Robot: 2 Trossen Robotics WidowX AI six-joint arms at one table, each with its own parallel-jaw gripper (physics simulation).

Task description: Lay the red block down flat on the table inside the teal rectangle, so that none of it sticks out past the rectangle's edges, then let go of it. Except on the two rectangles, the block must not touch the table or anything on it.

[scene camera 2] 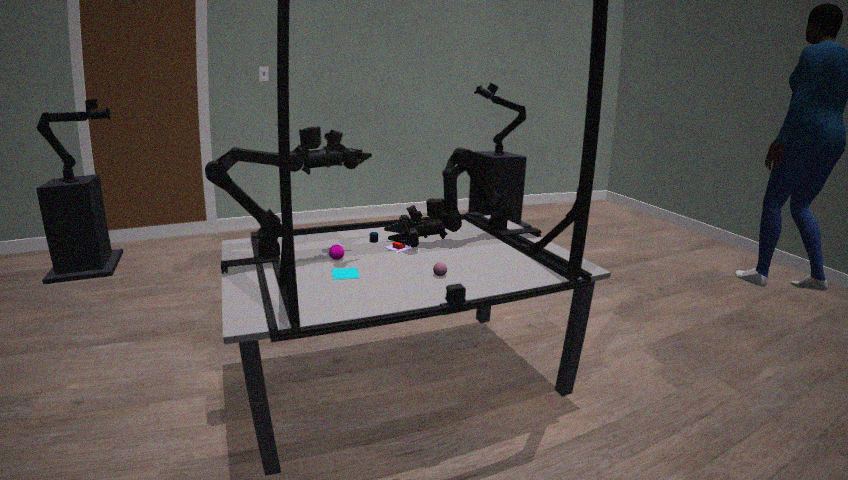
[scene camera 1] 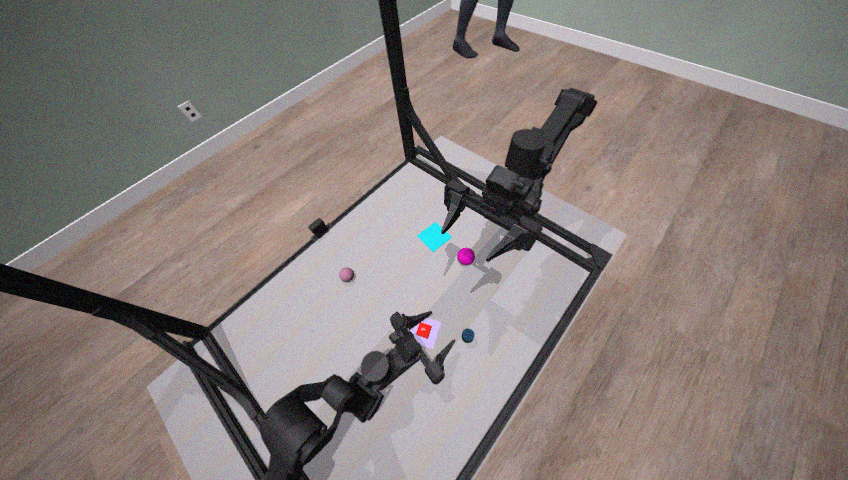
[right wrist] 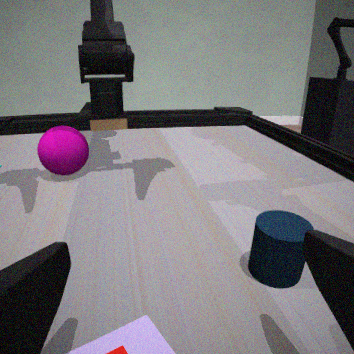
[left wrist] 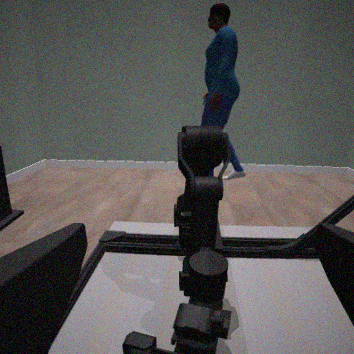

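Where they show: left gripper, between the fingertips: [scene camera 2: 366, 153] [scene camera 1: 463, 245] [left wrist: 202, 235]; right gripper, between the fingertips: [scene camera 2: 386, 233] [scene camera 1: 442, 325] [right wrist: 187, 248]; left arm's base, origin of its link: [scene camera 2: 269, 257] [scene camera 1: 518, 216] [right wrist: 107, 115]; right arm's base, origin of its link: [scene camera 2: 498, 229] [left wrist: 188, 242].
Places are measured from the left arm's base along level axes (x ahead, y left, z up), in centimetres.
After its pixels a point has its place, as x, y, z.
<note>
The red block [scene camera 1: 423, 330] @[46.5, -2.9, 0.0] [scene camera 2: 398, 245] @[45.3, -4.8, -0.3] [right wrist: 118, 350] @[44.5, -2.1, 0.0] lies on the lavender rectangle [scene camera 1: 433, 339] @[46.5, 0.3, -1.8] [right wrist: 146, 332] @[42.7, -0.8, -1.8]; the right wrist view cuts it off at the bottom edge. The teal rectangle [scene camera 1: 433, 236] @[21.0, -18.5, -1.8] [scene camera 2: 345, 273] @[20.9, -18.5, -1.8] lies bare on the table. My right gripper [scene camera 1: 442, 327] @[42.9, 0.8, 2.7] [scene camera 2: 387, 233] @[42.9, 0.8, 2.7] [right wrist: 187, 248] @[42.9, 0.8, 2.7] is open and empty, low above the table, pointing roughly level, with its fingers apart over the lavender rectangle's area. My left gripper [scene camera 1: 465, 245] @[35.0, 0.0, 32.4] [scene camera 2: 369, 155] @[35.0, 0.0, 32.4] is open and empty, high above the table.
A magenta ball [scene camera 1: 465, 256] @[23.2, -5.3, 2.9] [scene camera 2: 336, 252] @[21.4, -7.9, 1.4] [right wrist: 63, 150] @[24.5, -5.3, 1.3] is near the teal rectangle. A dark blue cylinder [scene camera 1: 467, 335] @[40.9, 7.1, 1.2] [scene camera 2: 373, 236] @[39.9, 5.7, 0.5] [right wrist: 280, 250] @[41.8, 6.1, 0.6] stands near the lavender rectangle. A pink ball [scene camera 1: 346, 274] @[47.6, -30.1, 2.1] [scene camera 2: 439, 268] @[46.3, -32.5, 1.2] lies farther off. A black frame surrounds the table.
</note>
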